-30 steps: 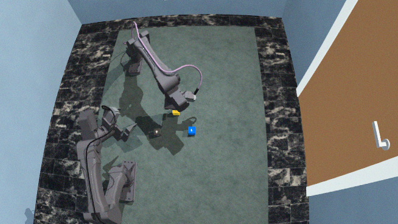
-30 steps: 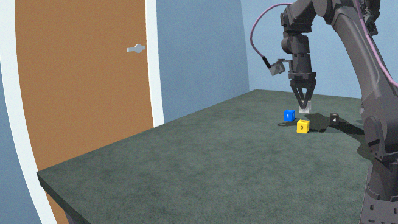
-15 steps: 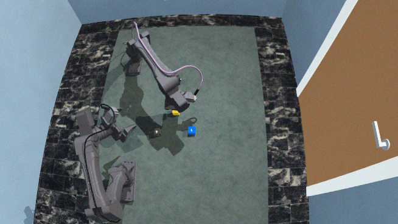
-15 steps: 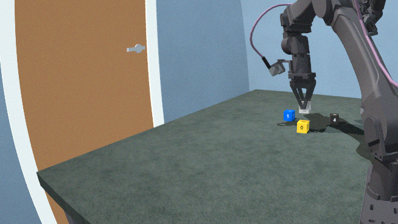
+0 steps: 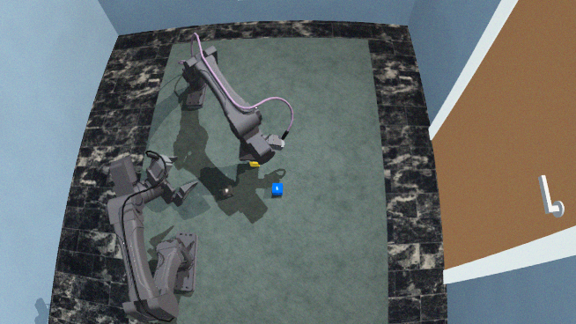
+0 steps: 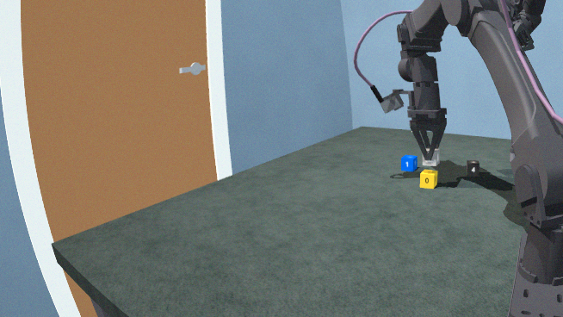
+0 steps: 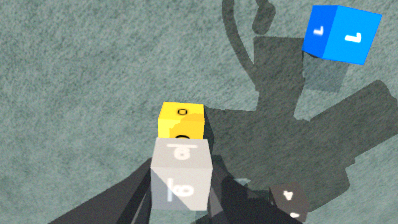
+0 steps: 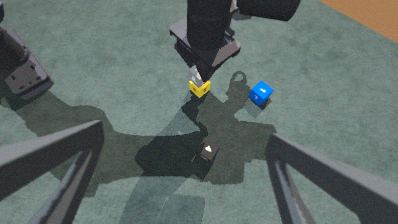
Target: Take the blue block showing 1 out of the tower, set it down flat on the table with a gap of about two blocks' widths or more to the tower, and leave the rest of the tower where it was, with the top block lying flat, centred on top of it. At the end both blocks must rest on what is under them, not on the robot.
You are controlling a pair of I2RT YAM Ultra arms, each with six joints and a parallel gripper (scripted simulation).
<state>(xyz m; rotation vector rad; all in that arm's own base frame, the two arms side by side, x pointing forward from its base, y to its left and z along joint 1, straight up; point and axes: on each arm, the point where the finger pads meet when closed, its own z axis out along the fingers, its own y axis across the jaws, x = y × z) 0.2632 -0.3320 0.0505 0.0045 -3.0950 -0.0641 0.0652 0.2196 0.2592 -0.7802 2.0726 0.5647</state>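
The yellow block marked 0 lies 5 cm below my left hand. Also, from my left hand: blue block showing 1: 8 cm ahead, 11 cm to the right, 5 cm below; then white block: right at my left hand; then small dark block showing 4: 9 cm behind, 11 cm to the right, 5 cm below.
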